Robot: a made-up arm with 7 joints.
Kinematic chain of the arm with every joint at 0, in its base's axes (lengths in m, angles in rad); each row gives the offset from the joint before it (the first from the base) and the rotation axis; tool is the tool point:
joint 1: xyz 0 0 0.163 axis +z
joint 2: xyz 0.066 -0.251 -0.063 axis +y
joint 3: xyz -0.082 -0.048 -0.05 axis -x
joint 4: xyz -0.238 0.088 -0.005 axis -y
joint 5: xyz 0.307 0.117 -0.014 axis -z
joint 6: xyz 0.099 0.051 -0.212 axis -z
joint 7: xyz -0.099 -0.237 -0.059 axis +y
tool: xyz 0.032 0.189 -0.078
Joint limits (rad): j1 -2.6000..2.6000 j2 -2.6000..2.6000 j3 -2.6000..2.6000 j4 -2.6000..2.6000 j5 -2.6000..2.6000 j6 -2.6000..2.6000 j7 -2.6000..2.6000
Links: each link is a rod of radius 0.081 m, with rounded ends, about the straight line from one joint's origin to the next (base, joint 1, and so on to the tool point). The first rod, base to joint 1, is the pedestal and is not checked.
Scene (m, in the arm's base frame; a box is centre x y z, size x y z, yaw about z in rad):
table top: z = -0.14
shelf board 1: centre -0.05 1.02 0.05 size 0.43 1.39 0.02 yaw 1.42
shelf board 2: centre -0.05 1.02 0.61 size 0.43 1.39 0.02 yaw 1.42
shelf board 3: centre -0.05 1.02 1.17 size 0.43 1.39 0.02 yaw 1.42
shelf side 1: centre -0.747 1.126 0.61 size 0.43 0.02 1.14 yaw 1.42
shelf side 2: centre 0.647 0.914 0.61 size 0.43 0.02 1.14 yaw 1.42
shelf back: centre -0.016 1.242 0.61 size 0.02 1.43 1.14 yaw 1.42
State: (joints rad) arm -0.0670 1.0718 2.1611 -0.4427 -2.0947 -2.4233 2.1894
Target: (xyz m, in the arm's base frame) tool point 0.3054 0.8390 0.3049
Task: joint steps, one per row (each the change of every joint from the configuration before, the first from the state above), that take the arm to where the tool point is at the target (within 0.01 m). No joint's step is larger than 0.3 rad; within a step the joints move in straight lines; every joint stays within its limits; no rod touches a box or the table.
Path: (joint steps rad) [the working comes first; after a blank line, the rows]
Joints at the target: -2.5979 1.0451 1.4622 -1.3871 -1.8335 -2.4719 1.8795
Straight joint move there: clear.

1: -0.2812 -0.0030 -0.0777 -0.1049 0.0290 -0.0054 -0.0344
2: -0.2812 -0.0029 -0.0776 -0.1050 0.0291 -0.0054 -0.0345
3: -0.2812 -0.0030 -0.0777 -0.1049 0.0290 -0.0054 -0.0344
4: -0.2813 -0.0030 -0.0776 -0.1049 0.0290 -0.0054 -0.0344
5: -0.2812 -0.0029 -0.0777 -0.1050 0.0290 -0.0054 -0.0345
6: -0.2812 -0.0030 -0.0777 -0.1049 0.0291 -0.0054 -0.0344
7: -0.2812 -0.0030 -0.0776 -0.1049 0.0290 -0.0054 -0.0344
8: -0.2812 -0.0029 -0.0777 -0.1049 0.0290 -0.0054 -0.0345
9: -0.2812 -0.0030 -0.0776 -0.1050 0.0290 -0.0054 -0.0344

